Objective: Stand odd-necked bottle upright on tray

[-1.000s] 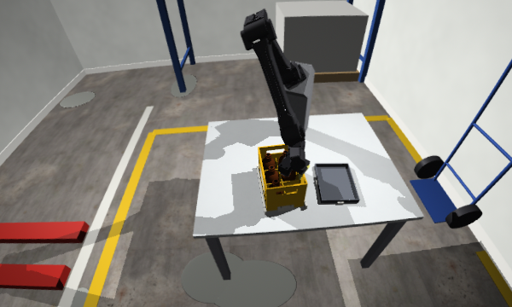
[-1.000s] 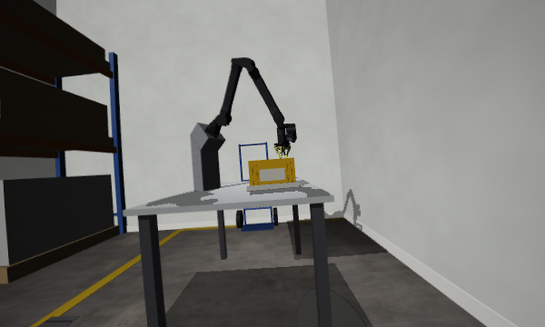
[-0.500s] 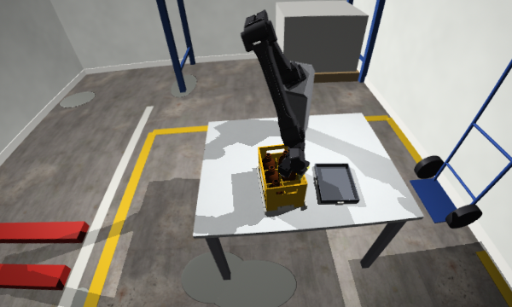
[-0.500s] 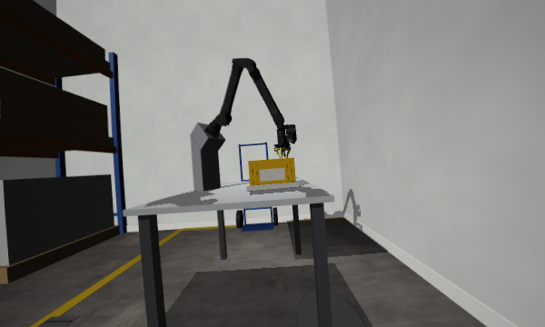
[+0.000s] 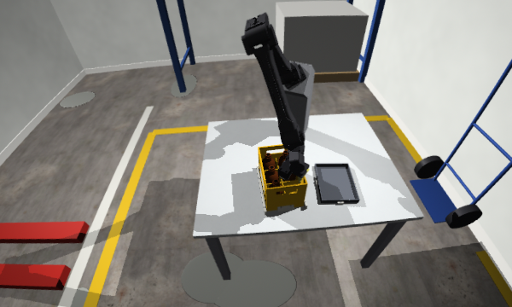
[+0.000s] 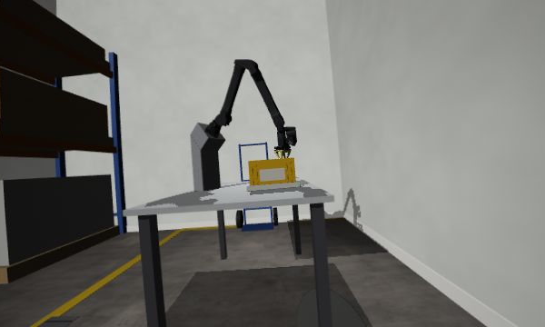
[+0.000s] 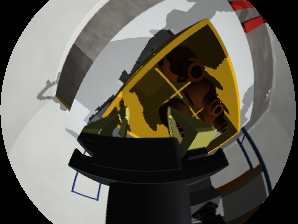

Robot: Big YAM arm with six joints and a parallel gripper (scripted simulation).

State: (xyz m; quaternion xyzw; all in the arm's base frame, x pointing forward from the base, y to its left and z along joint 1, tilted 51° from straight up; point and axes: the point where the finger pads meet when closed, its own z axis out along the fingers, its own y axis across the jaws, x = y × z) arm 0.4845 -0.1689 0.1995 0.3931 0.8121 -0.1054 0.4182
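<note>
Right now my hand is 100 mm past the crate, 80 mm above it and 10 mm to the left of it. The rest, counted from my hand: dark tray (260 mm to the left, 160 mm below, 30 mm ahead); brown bottle (170 mm behind, 80 mm below, 60 mm to the left).
</note>
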